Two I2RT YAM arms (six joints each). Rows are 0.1 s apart.
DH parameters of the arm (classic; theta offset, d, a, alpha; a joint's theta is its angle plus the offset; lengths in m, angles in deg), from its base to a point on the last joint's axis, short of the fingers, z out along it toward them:
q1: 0 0.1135 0.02 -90
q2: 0 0 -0.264 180
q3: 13.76 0 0.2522 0
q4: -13.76 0 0.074 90
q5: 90 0 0 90
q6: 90 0.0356 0 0
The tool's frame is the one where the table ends.
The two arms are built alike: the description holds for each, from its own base.
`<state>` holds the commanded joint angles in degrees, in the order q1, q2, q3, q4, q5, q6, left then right.
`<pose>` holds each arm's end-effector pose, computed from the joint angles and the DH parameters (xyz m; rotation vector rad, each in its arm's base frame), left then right.
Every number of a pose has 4 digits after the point. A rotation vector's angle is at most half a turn.
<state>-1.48 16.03 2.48 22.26 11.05 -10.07 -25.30 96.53 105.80 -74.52 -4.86 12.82</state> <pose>0.1259 -0.0101 0.2038 0.0532 1.4275 -0.3030 0.2978 -0.1374 0.3750 0.8588 2.5629 0.0496</pose>
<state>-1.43 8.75 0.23 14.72 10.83 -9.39 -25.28 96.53 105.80 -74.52 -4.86 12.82</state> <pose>0.1183 -0.0096 0.1885 0.0526 1.4702 -0.2918 0.2978 -0.1373 0.3750 0.8584 2.5630 0.0497</pose>
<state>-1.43 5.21 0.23 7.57 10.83 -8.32 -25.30 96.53 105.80 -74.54 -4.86 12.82</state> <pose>0.1150 -0.0096 0.1809 0.0594 1.5318 -0.2797 0.2978 -0.1374 0.3750 0.8590 2.5632 0.0496</pose>
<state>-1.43 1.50 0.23 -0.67 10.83 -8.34 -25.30 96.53 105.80 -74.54 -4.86 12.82</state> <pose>0.1110 -0.0095 0.1713 0.0501 1.6106 -0.2836 0.2978 -0.1374 0.3750 0.8590 2.5632 0.0496</pose>
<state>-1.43 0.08 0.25 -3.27 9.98 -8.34 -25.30 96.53 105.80 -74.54 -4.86 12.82</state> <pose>0.1095 -0.0089 0.1687 0.0362 1.6305 -0.2725 0.2978 -0.1374 0.3750 0.8590 2.5632 0.0496</pose>
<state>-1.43 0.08 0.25 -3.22 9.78 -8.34 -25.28 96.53 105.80 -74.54 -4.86 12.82</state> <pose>0.1095 -0.0088 0.1688 0.0336 1.6296 -0.2697 0.2978 -0.1373 0.3750 0.8585 2.5633 0.0497</pose>
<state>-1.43 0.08 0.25 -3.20 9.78 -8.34 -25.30 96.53 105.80 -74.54 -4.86 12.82</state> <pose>0.1095 -0.0088 0.1688 0.0337 1.6293 -0.2696 0.2978 -0.1374 0.3750 0.8590 2.5632 0.0496</pose>
